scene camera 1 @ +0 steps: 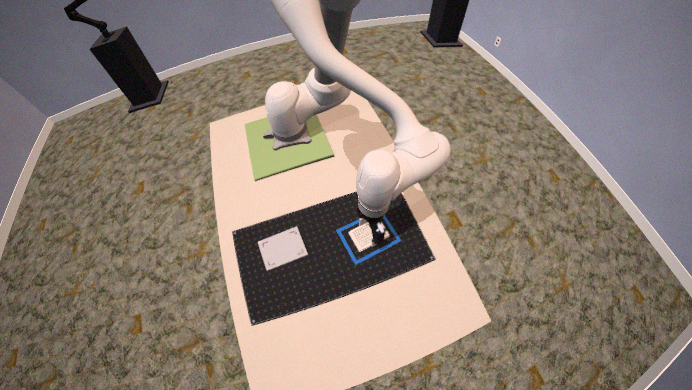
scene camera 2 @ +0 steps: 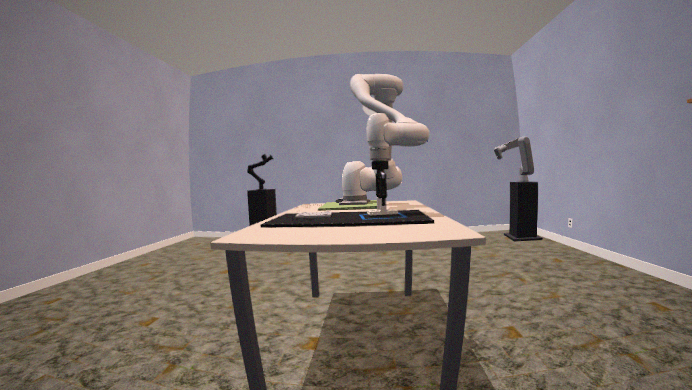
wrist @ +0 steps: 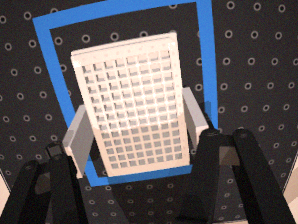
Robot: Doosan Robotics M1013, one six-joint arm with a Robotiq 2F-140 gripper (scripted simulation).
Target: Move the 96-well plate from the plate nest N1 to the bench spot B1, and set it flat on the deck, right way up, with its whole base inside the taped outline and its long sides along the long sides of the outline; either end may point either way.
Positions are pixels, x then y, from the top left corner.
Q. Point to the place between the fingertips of my gripper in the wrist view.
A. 136,109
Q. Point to a white 96-well plate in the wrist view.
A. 170,149
